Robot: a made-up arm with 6 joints. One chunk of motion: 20 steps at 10 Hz.
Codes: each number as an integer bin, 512 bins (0 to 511) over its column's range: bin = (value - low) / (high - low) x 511, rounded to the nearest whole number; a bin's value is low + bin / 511 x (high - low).
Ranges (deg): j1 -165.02..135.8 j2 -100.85..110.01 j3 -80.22..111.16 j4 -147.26..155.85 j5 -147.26..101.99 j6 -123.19..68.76
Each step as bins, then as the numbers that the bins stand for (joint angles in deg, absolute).
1 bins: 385 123 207 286 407 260
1 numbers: 61.63 -50.10 -2.69 22.39 51.26 -25.52
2 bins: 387 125 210 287 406 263
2 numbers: 62.80 -49.27 -1.57 22.98 50.77 -24.40
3 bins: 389 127 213 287 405 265
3 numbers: 63.98 -48.44 -0.45 22.98 50.29 -23.65
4 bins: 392 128 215 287 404 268
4 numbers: 65.75 -48.03 0.30 22.98 49.80 -22.52
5 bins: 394 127 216 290 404 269
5 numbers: 66.92 -48.44 0.68 24.76 49.80 -22.14
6 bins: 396 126 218 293 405 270
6 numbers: 68.10 -48.86 1.43 26.54 50.29 -21.77
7 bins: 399 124 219 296 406 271
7 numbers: 69.87 -49.68 1.80 28.32 50.77 -21.39
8 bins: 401 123 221 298 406 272
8 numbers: 71.04 -50.10 2.55 29.50 50.77 -21.02
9 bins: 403 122 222 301 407 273
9 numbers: 72.22 -50.51 2.92 31.28 51.26 -20.64
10 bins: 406 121 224 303 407 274
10 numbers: 73.99 -50.92 3.67 32.47 51.26 -20.27
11 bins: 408 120 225 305 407 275
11 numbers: 75.17 -51.33 4.05 33.66 51.26 -19.89
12 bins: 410 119 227 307 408 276
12 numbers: 76.34 -51.75 4.80 34.84 51.75 -19.51
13 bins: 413 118 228 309 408 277
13 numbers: 78.11 -52.16 5.17 36.03 51.75 -19.14
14 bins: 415 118 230 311 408 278
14 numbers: 79.29 -52.16 5.92 37.22 51.75 -18.76
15 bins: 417 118 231 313 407 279
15 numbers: 80.46 -52.16 6.29 38.40 51.26 -18.39
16 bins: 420 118 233 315 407 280
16 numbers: 82.23 -52.16 7.04 39.59 51.26 -18.01
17 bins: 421 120 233 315 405 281
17 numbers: 82.82 -51.33 7.04 39.59 50.29 -17.64
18 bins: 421 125 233 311 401 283
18 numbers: 82.82 -49.27 7.04 37.22 48.34 -16.89
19 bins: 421 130 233 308 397 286
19 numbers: 82.82 -47.21 7.04 35.44 46.38 -15.76
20 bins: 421 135 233 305 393 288
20 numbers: 82.82 -45.14 7.04 33.66 44.43 -15.01
